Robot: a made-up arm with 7 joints. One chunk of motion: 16 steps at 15 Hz.
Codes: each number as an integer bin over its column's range. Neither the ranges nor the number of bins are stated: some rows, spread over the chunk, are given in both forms.
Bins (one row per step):
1: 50 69 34 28 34 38 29
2: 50 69 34 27 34 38 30
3: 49 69 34 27 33 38 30
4: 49 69 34 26 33 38 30
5: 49 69 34 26 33 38 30
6: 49 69 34 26 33 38 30
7: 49 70 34 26 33 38 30
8: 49 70 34 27 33 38 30
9: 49 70 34 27 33 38 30
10: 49 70 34 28 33 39 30
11: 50 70 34 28 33 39 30
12: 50 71 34 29 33 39 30
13: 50 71 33 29 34 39 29
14: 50 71 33 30 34 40 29
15: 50 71 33 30 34 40 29
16: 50 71 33 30 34 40 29
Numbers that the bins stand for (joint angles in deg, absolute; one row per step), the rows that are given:
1: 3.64 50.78 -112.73 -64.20 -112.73 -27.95 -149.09
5: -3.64 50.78 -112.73 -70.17 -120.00 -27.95 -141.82
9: -3.64 53.38 -112.73 -67.19 -120.00 -27.95 -141.82
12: 3.64 55.99 -112.73 -61.21 -120.00 -25.52 -141.82
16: 3.64 55.99 -120.00 -58.23 -112.73 -23.09 -149.09
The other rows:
2: 3.64 50.78 -112.73 -67.19 -112.73 -27.95 -141.82
3: -3.64 50.78 -112.73 -67.19 -120.00 -27.95 -141.82
4: -3.64 50.78 -112.73 -70.17 -120.00 -27.95 -141.82
6: -3.64 50.78 -112.73 -70.17 -120.00 -27.95 -141.82
7: -3.64 53.38 -112.73 -70.17 -120.00 -27.95 -141.82
8: -3.64 53.38 -112.73 -67.19 -120.00 -27.95 -141.82
10: -3.64 53.38 -112.73 -64.20 -120.00 -25.52 -141.82
11: 3.64 53.38 -112.73 -64.20 -120.00 -25.52 -141.82
13: 3.64 55.99 -120.00 -61.21 -112.73 -25.52 -149.09
14: 3.64 55.99 -120.00 -58.23 -112.73 -23.09 -149.09
15: 3.64 55.99 -120.00 -58.23 -112.73 -23.09 -149.09

